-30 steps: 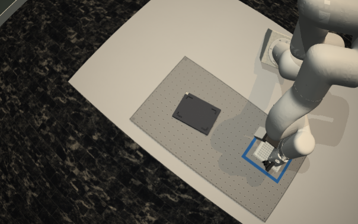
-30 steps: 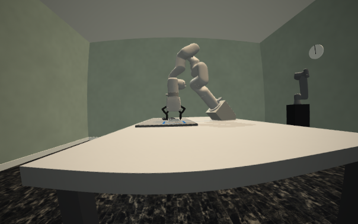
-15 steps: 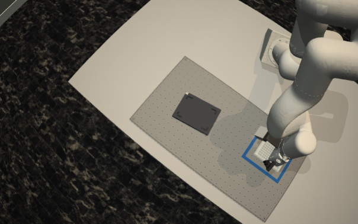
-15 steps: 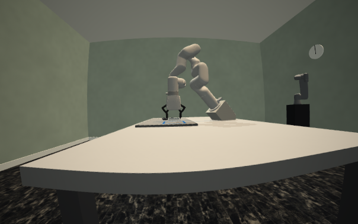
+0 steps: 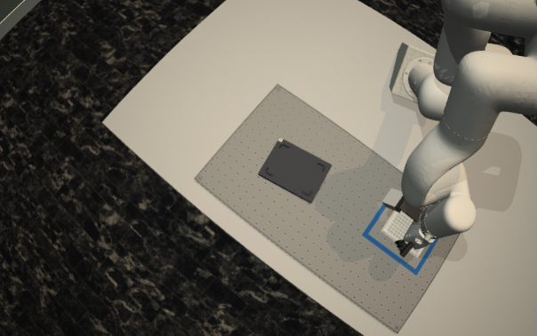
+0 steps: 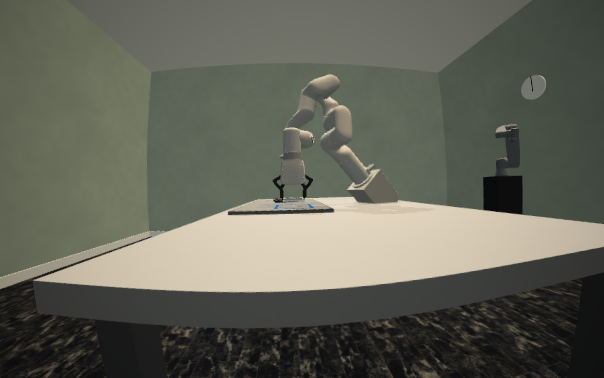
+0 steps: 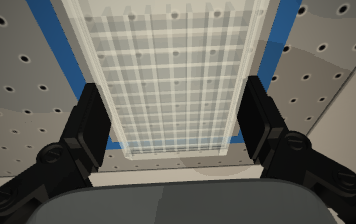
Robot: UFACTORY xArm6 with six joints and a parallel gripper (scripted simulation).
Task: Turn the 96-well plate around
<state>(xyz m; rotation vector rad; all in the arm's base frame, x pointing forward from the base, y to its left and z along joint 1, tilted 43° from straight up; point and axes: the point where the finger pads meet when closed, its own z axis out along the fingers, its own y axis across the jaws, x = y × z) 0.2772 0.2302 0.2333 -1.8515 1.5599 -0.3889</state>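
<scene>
The dark plate nest N1 is 320 mm to the right of my hand, 150 mm ahead of it and 30 mm below it. Round my hand: small A1 mark 410 mm to the right, 130 mm ahead, 30 mm below; then 96-well plate 10 mm below.
</scene>
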